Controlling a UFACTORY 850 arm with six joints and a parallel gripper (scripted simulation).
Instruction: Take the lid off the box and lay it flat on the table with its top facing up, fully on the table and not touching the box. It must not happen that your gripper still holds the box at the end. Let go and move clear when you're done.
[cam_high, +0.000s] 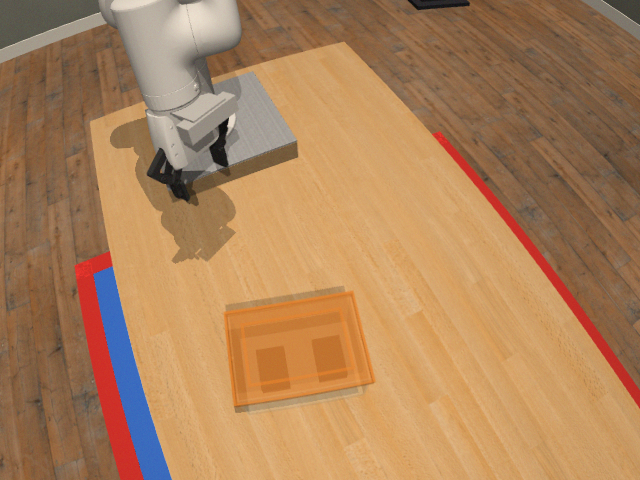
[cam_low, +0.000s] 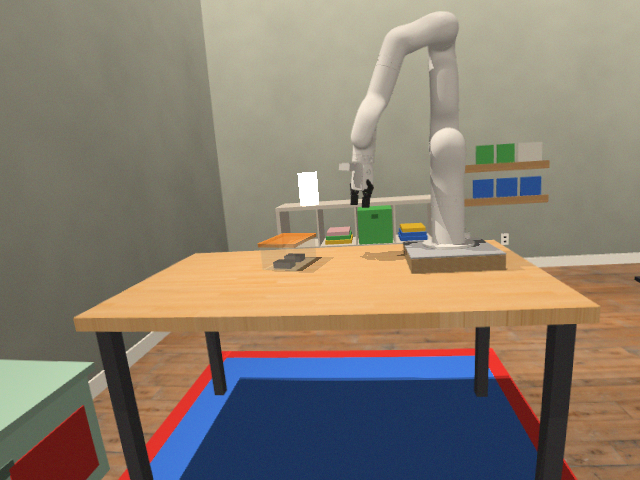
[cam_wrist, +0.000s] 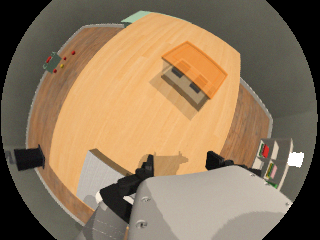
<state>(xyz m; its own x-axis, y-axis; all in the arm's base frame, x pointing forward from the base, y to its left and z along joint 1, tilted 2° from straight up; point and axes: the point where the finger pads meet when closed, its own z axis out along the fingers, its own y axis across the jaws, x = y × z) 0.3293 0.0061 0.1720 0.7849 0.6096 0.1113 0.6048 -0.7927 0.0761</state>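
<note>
The orange lid lies 280 mm ahead of my hand, 120 mm below it and 80 mm to the left of it. From my hand the other things lie so: clear box 280 mm ahead, 170 mm below, 80 mm to the left.
</note>
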